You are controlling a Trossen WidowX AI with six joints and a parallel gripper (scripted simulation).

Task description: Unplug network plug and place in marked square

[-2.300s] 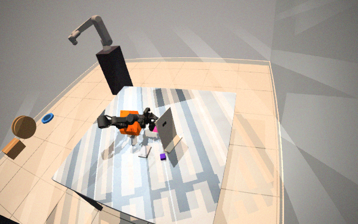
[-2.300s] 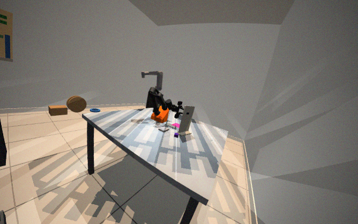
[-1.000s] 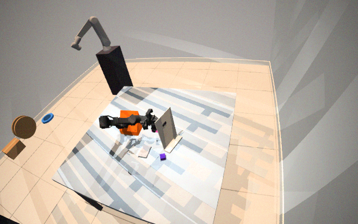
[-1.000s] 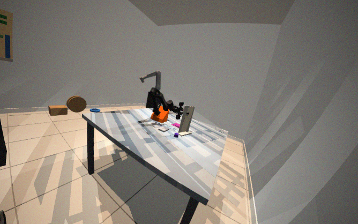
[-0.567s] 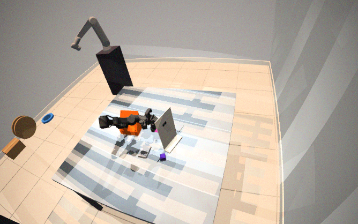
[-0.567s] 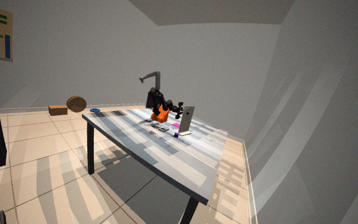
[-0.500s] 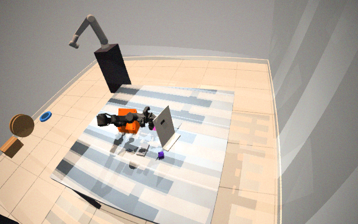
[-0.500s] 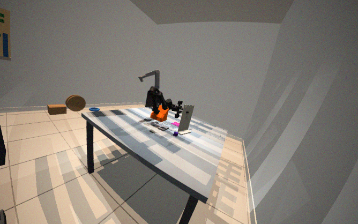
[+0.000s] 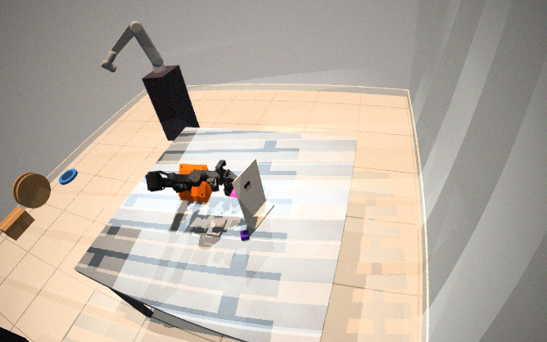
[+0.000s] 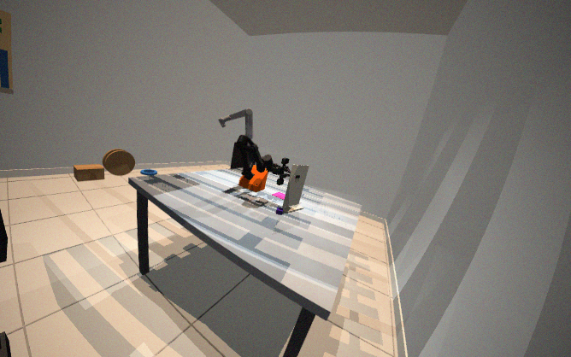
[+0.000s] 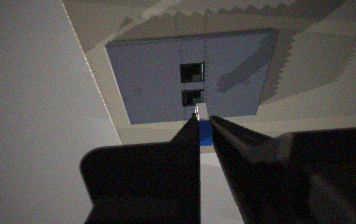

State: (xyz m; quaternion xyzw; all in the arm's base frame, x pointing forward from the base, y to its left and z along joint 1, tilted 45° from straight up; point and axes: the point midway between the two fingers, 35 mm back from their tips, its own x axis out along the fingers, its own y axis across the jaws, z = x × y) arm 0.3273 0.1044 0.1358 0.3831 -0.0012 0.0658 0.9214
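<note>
Right now my gripper tip is 21 cm above the magenta marked square, 12 cm to the right of it and 12 cm past it. From my gripper tip the other things lie so: small purple cube: 20 cm below, 15 cm to the right, 4 cm ahead; network plug: right at my gripper tip; upright grey panel: 8 cm below, 4 cm ahead, 2 cm to the right.
</note>
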